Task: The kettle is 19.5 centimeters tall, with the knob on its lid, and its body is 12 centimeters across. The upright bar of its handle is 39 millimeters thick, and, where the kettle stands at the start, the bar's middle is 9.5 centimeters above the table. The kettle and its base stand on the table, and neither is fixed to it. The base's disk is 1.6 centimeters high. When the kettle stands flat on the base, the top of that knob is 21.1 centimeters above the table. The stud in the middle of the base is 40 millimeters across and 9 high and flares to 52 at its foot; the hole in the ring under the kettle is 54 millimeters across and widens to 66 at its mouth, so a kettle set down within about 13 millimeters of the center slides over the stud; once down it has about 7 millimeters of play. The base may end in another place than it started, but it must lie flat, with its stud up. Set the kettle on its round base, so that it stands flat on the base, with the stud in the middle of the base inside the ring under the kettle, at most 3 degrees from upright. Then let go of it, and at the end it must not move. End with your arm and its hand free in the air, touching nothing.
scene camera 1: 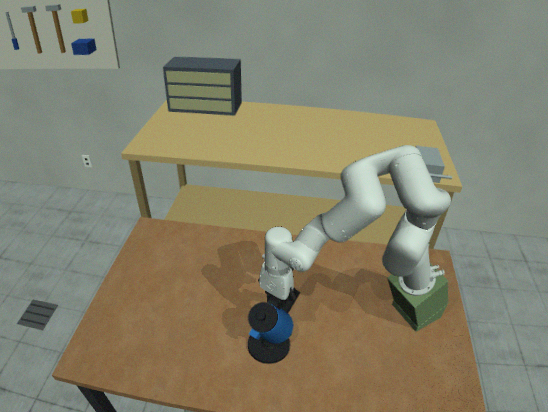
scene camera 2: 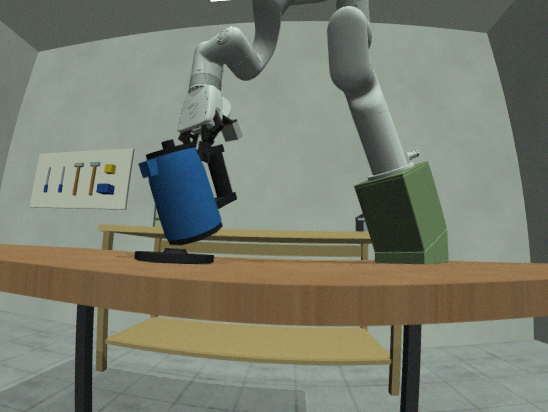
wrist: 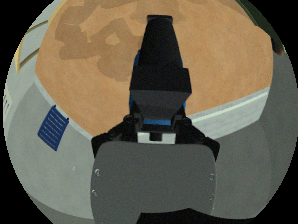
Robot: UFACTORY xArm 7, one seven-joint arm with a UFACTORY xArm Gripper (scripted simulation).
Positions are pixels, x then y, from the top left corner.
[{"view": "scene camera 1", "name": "gripper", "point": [276, 303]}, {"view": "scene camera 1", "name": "round black base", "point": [261, 350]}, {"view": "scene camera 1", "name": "blue kettle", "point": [275, 325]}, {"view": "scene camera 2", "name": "gripper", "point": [196, 162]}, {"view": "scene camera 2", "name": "round black base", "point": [176, 256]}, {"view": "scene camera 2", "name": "blue kettle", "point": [184, 200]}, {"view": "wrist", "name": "gripper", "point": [158, 100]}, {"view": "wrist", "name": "blue kettle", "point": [160, 85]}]
